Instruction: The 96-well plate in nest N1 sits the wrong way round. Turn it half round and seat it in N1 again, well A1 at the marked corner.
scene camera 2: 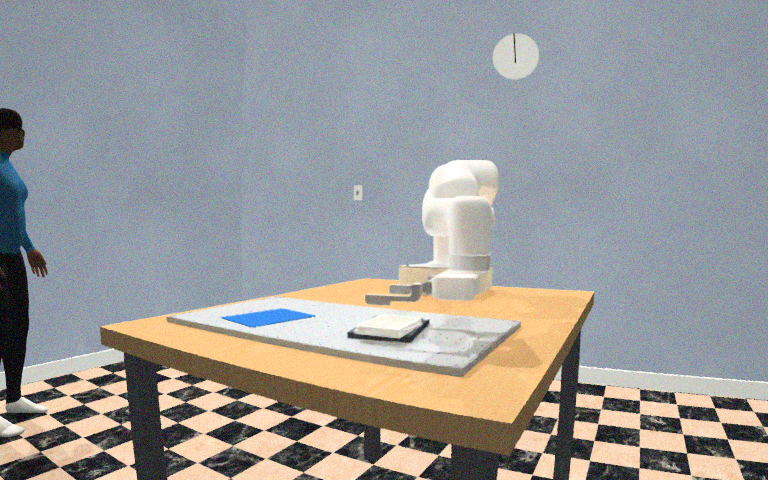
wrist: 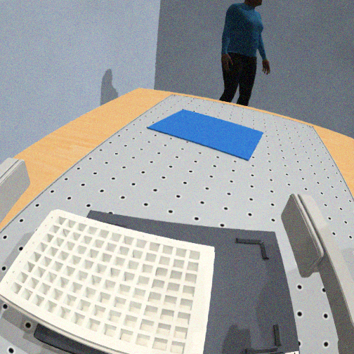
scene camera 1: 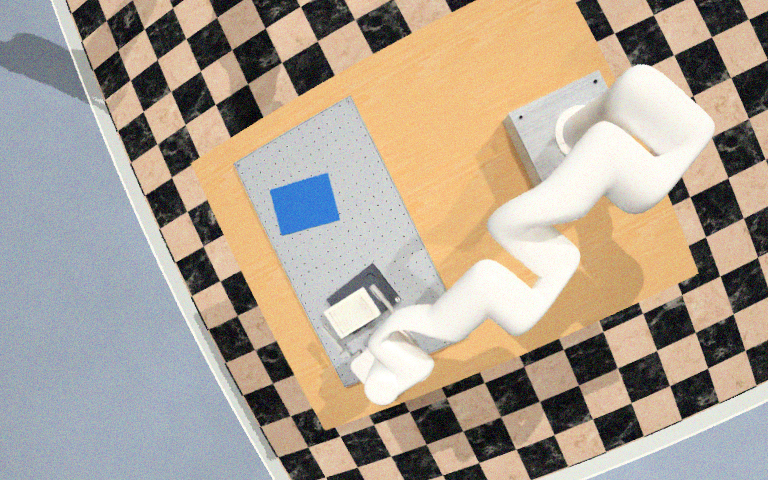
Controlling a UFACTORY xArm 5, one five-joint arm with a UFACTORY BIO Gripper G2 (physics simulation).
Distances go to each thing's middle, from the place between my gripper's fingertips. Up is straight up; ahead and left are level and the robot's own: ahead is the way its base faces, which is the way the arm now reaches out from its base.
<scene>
My gripper is now 2 cm short of the cream 96-well plate [scene camera 1: 357, 309], 3 cm to the right of it and 6 cm above it. Also, from my hand: flat blue rectangle [scene camera 1: 308, 203]: 1 cm behind, 28 cm to the right, 7 cm below; then dark nest N1 [scene camera 1: 359, 281]: 2 cm behind, 1 cm to the left, 7 cm below.
</scene>
